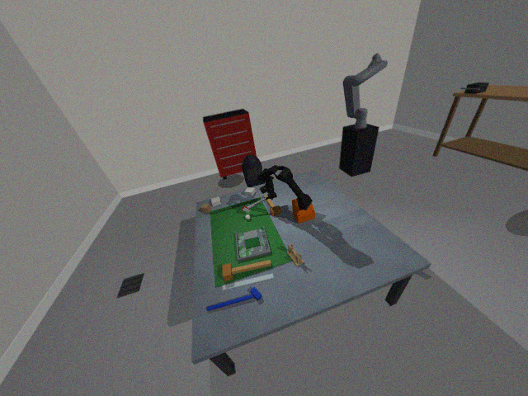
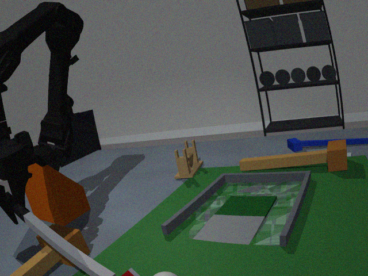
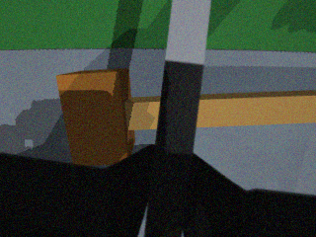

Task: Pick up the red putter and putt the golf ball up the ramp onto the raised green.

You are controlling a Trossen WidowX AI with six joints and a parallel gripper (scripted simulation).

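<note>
My gripper tip is 12 cm short of the red putter and 1 cm above it. From my gripper tip the other things lie so: white golf ball: 23 cm ahead, 8 cm below, 4 cm to the left; blue mallet: 67 cm to the left, 41 cm ahead, 9 cm below.
</note>
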